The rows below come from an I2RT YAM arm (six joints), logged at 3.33 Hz.
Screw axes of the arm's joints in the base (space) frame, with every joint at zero. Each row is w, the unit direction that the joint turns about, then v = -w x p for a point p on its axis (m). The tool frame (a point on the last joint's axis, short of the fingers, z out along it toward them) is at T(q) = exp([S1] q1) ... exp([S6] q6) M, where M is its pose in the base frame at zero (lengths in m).
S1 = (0, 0, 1, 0.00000, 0.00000, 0.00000)
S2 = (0, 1, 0, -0.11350, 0.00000, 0.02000)
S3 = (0, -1, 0, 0.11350, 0.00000, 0.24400)
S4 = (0, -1, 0, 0.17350, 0.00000, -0.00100)
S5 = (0, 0, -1, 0.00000, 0.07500, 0.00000)
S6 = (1, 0, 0, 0.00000, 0.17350, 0.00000)
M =
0 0 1 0.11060
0 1 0 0.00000
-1 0 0 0.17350
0 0 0 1
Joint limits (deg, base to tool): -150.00..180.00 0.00..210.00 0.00..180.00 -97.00..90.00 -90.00..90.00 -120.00..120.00
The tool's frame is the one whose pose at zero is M.
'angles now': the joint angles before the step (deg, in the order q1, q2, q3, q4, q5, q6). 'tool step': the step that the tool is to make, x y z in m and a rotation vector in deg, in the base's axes. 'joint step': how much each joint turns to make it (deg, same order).
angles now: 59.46 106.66 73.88 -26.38 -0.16 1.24
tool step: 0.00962 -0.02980 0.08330 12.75 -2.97 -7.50
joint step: -3.74 -11.44 2.30 -1.31 -1.17 5.61
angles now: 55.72 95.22 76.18 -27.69 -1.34 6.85
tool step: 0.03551 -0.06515 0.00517 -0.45 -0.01 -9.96
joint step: -11.17 -5.96 -4.92 -1.41 -0.61 -1.09
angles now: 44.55 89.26 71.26 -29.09 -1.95 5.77
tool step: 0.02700 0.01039 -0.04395 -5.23 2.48 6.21
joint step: -2.15 8.78 0.93 1.93 -3.77 -7.76
